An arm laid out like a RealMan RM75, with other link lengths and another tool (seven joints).
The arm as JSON. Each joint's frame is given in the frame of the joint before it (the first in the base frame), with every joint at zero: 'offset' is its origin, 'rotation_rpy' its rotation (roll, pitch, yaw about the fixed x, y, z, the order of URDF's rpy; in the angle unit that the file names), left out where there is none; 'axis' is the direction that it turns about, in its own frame. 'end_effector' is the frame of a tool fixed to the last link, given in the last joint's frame.
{
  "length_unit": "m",
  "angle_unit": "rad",
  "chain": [
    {
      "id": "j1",
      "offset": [
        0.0,
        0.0,
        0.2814
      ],
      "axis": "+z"
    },
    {
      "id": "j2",
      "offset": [
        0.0,
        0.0,
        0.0
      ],
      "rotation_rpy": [
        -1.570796,
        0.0,
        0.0
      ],
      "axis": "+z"
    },
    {
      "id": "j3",
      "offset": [
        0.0,
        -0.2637,
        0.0
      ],
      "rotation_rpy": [
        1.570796,
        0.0,
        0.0
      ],
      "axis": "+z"
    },
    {
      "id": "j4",
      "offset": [
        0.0,
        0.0,
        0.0
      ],
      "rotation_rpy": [
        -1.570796,
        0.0,
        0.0
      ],
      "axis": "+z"
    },
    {
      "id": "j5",
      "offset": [
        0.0,
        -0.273,
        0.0
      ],
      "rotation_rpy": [
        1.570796,
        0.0,
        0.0
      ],
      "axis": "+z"
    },
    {
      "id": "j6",
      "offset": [
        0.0,
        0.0,
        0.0
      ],
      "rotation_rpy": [
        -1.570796,
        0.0,
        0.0
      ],
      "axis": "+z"
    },
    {
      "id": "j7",
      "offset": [
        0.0,
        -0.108,
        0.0
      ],
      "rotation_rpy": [
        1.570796,
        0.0,
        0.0
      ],
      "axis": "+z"
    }
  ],
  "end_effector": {
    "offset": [
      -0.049,
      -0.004,
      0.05
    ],
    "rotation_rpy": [
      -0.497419,
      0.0,
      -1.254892
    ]
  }
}
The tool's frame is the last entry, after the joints.
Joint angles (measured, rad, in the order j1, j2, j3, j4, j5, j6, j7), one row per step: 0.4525 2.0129 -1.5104 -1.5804 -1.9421 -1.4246 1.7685; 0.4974 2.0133 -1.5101 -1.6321 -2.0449 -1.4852 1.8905; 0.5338 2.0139 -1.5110 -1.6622 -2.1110 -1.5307 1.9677; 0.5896 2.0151 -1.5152 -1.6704 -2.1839 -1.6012 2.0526; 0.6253 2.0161 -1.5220 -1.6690 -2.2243 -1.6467 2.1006; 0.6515 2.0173 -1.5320 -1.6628 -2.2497 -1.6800 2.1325; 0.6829 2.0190 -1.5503 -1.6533 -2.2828 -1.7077 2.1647; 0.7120 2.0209 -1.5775 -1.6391 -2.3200 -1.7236 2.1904; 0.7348 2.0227 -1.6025 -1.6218 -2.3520 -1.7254 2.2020; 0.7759 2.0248 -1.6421 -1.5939 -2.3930 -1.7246 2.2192; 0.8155 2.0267 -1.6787 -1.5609 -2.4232 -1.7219 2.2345
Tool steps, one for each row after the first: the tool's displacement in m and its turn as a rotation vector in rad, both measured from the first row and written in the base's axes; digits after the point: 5 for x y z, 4 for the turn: -0.01230 0.00018 0.00009 0.0025 -0.0920 -0.0346; -0.02116 0.00021 0.00009 0.0083 -0.1541 -0.0559; -0.02844 0.00078 -0.00388 -0.0028 -0.2394 -0.0900; -0.03211 0.00047 -0.00767 -0.0131 -0.2944 -0.1109; -0.03418 -0.00063 -0.01219 -0.0263 -0.3365 -0.1248; -0.03709 -0.00143 -0.01891 -0.0331 -0.3863 -0.1336; -0.03875 -0.00183 -0.02794 -0.0332 -0.4390 -0.1363; -0.03933 -0.00106 -0.03634 -0.0275 -0.4802 -0.1313; -0.04300 -0.00060 -0.04915 -0.0179 -0.5380 -0.1140; -0.04584 -0.00019 -0.06148 -0.0128 -0.5889 -0.0988
